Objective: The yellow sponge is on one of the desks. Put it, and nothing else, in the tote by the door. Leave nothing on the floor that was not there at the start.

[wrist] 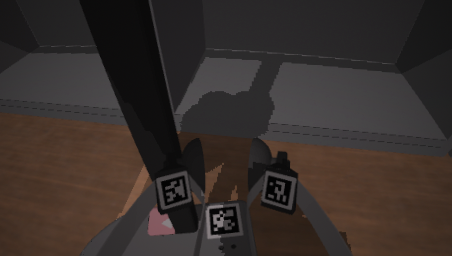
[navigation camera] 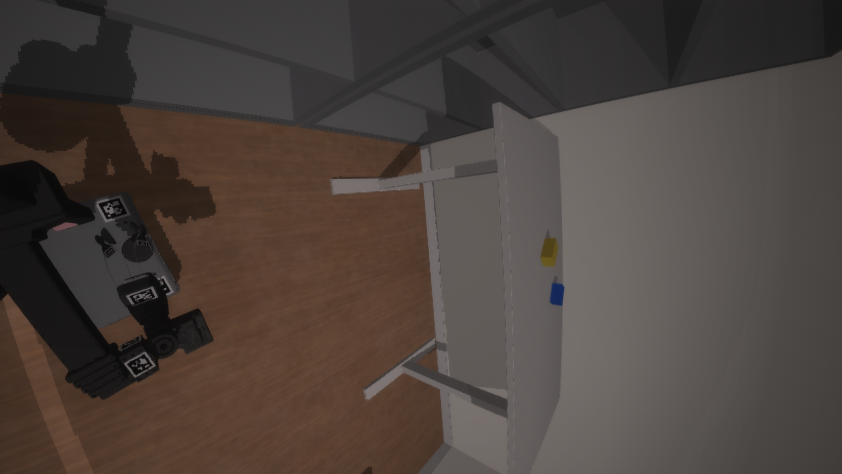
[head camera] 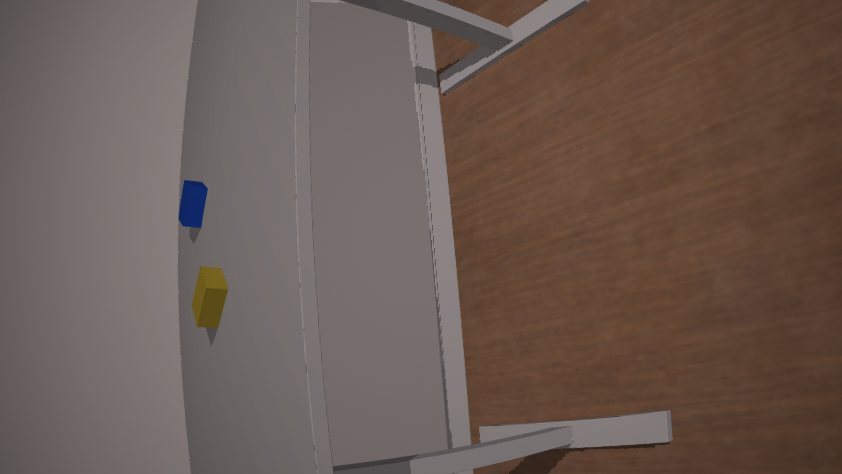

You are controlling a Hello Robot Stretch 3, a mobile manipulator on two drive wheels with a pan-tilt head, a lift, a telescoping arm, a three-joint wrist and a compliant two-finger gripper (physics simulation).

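Seen in the pictures: gripper, fingertip midpoint: point(wrist: 226, 157) point(navigation camera: 118, 226); robot's base at its link origin: point(navigation camera: 137, 247).
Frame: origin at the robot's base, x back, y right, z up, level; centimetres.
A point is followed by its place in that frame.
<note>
The yellow sponge point(head camera: 210, 299) {x -103.2, y 45.5, z 98.1 cm} point(navigation camera: 549, 252) {x -103.0, y 45.6, z 98.2 cm} is a yellow block on the white desk point(head camera: 253, 147) {x -81.4, y 64.7, z 95.0 cm} point(navigation camera: 529, 200) {x -95.1, y 21.5, z 95.0 cm}, near its wall side. A blue block point(head camera: 193, 204) {x -111.9, y 71.5, z 97.8 cm} point(navigation camera: 556, 294) {x -111.8, y 71.5, z 97.6 cm} is beside it, a short gap away. My gripper point(wrist: 226, 157) {x -0.1, y -7.2, z 40.9 cm} point(navigation camera: 121, 236) {x -0.1, y -7.2, z 40.9 cm} is open, with no object between its fingers. In the navigation view it hangs over my grey base, well away from the desk. The tote does not show in these views.
A dark grey shelf unit point(navigation camera: 235, 88) {x -49.2, y -46.0, z 7.6 cm} point(wrist: 340, 92) {x -45.2, y -57.1, z 7.6 cm} stands along one side, close to one end of the desk. White desk feet point(head camera: 624, 426) {x -93.8, y 6.6, z 2.6 cm} point(navigation camera: 385, 379) {x -68.5, y 126.1, z 2.5 cm} reach out over the wooden floor point(head camera: 648, 235) {x -70.1, y 49.6, z 0.0 cm}. A pale wall point(head camera: 88, 235) {x -142.6, y 78.5, z 120.0 cm} is behind the desk. My dark arm point(navigation camera: 53, 306) {x 9.8, y 1.1, z 66.4 cm} extends beside the base.
</note>
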